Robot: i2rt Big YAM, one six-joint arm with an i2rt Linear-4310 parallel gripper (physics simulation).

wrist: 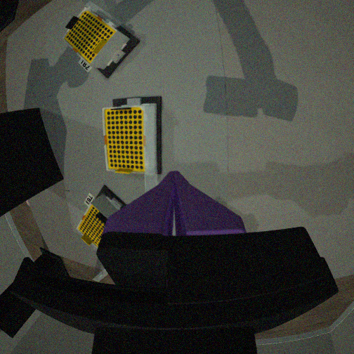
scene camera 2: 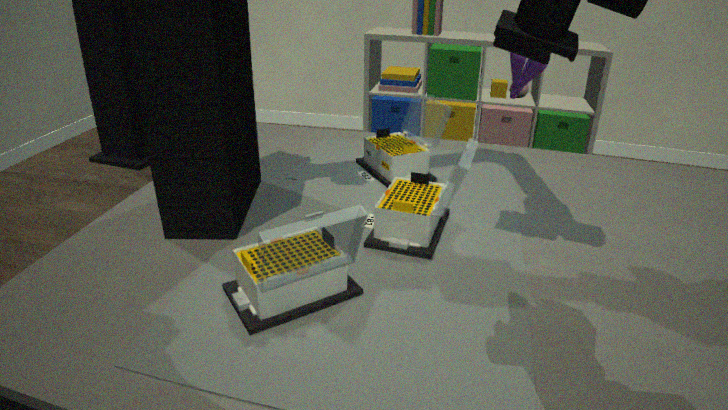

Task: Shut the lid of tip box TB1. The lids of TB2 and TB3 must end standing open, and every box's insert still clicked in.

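Places are measured from the arm's base along level axes (x down, y ahead, z right), in metres.
Pixels of known places: gripper, fingertip midpoint: [scene camera 2: 512, 96].
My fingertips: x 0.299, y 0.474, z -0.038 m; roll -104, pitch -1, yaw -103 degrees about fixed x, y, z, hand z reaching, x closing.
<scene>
Behind a point stands the place of what it marks.
Box TB1 [scene camera 2: 405, 227] {x 0.495, y 0.350, z 0.028 m} [wrist: 150, 130] stands in the middle, its clear lid [scene camera 2: 467, 154] {x 0.386, y 0.423, z -0.022 m} up and leaning outward. Its yellow insert [scene camera 2: 417, 190] {x 0.474, y 0.346, z -0.059 m} [wrist: 125, 140] looks level in the rim. TB2 [scene camera 2: 407, 165] {x 0.493, y 0.293, z -0.203 m} [wrist: 111, 52] stands farther back, its clear lid [scene camera 2: 438, 122] {x 0.424, y 0.334, z -0.278 m} up. TB3 [scene camera 2: 305, 292] {x 0.503, y 0.272, z 0.210 m} [wrist: 107, 201] stands nearest the scene camera, its lid [scene camera 2: 351, 231] {x 0.410, y 0.329, z 0.202 m} open at a slant. Both have yellow inserts in place; whether they are clicked in is too small to tell. My gripper [scene camera 2: 516, 93] {x 0.299, y 0.475, z -0.038 m} [wrist: 173, 178] is shut and empty, high in the air. Its purple fingers partly hide TB3 in the wrist view.
A tall black block [scene camera 2: 203, 127] {x 0.349, y 0.069, z 0.102 m} [wrist: 27, 157] stands on the grey table [scene camera 2: 433, 346] {x 0.530, y 0.436, z 0.220 m} [wrist: 190, 60], left of the boxes. Black base plates [scene camera 2: 239, 318] {x 0.530, y 0.203, z 0.256 m} [wrist: 159, 135] lie under the boxes. A white shelf unit [scene camera 2: 602, 101] with coloured bins stands at the back wall.
</scene>
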